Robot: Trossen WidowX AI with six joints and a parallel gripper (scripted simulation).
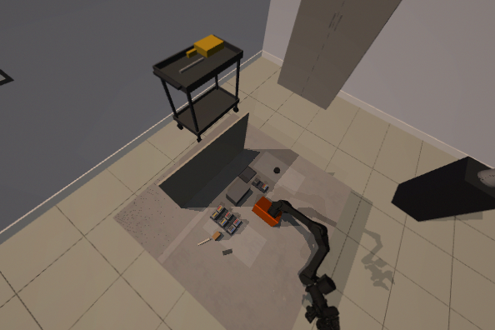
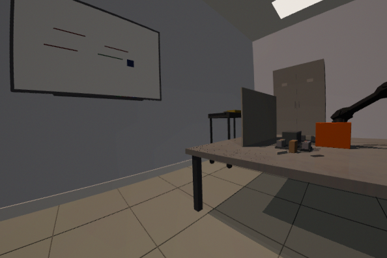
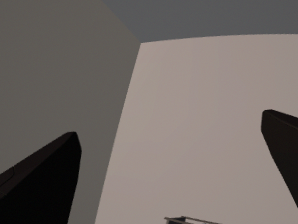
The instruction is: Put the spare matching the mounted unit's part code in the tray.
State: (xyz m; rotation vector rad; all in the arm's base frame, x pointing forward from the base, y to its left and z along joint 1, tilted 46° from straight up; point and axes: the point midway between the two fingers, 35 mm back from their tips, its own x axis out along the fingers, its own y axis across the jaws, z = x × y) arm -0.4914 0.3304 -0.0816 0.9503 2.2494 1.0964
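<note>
Right now the dark spare block is 75 cm ahead of my gripper tip, 46 cm to the right of it and 32 cm below it. Round my gripper tip: grey mounted unit: 79 cm ahead, 28 cm to the right, 31 cm below; then flat dark piece: 57 cm ahead, 5 cm to the left, 36 cm below; then small brown block: 69 cm ahead, 3 cm to the left, 32 cm below.
</note>
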